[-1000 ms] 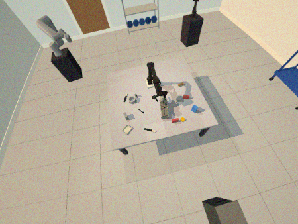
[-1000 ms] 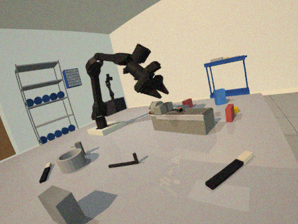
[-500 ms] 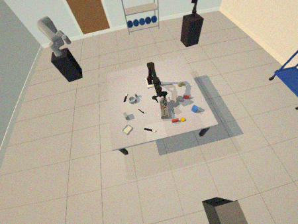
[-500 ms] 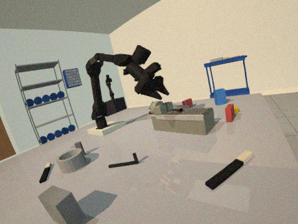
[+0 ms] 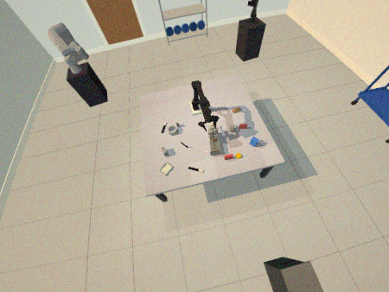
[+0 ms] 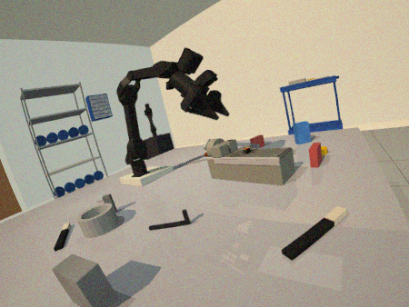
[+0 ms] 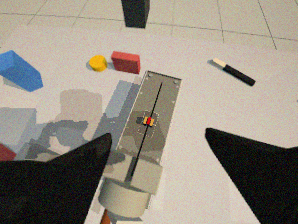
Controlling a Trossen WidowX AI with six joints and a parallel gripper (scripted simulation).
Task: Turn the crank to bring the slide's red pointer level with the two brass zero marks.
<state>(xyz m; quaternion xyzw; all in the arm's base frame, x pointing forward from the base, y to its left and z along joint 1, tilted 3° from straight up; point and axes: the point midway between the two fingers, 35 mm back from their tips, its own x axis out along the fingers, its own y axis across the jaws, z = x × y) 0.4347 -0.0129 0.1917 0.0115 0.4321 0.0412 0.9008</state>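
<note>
My gripper tip is now 13 cm past the brown crank handle, 13 cm above it and 8 cm to the right of it. Also, from my gripper tip: yellow disc 26 cm ahead, 18 cm below, 17 cm to the left; then red pointer 11 cm below, 5 cm ahead, 1 cm to the left; then black l-shaped piece 26 cm to the right, 18 cm below, 4 cm behind.
</note>
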